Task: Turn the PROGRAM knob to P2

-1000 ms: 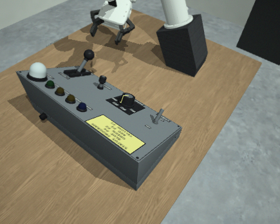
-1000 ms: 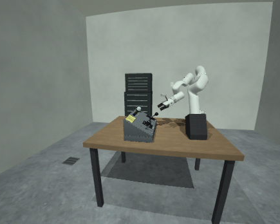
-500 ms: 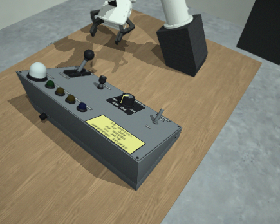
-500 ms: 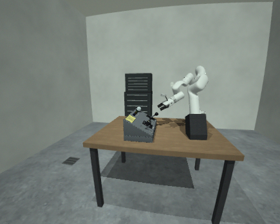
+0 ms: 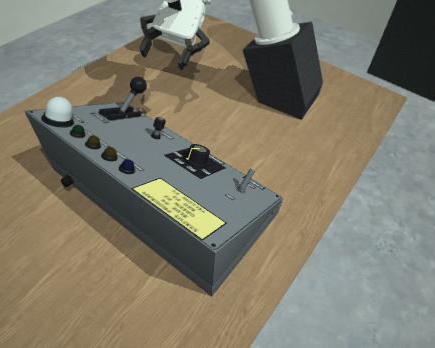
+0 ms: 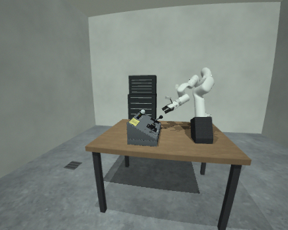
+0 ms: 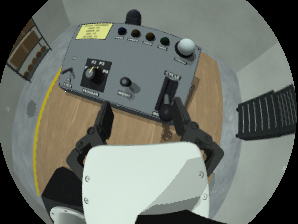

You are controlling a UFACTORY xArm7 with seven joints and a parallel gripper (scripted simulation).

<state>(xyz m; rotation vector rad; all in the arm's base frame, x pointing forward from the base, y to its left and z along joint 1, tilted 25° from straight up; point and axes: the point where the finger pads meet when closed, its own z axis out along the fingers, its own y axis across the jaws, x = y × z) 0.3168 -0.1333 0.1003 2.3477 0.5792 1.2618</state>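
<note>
Now: hand 110 mm above the small slider knob, 100 mm short of it and 50 mm to the right of it. The rest, counted from my hand: metal toggle switch: 280 mm to the left, 140 mm ahead, 120 mm below; grey console: 150 mm ahead, 140 mm below, 100 mm to the left; ball-topped lever: 110 mm below, 70 mm to the right, 60 mm ahead.
</note>
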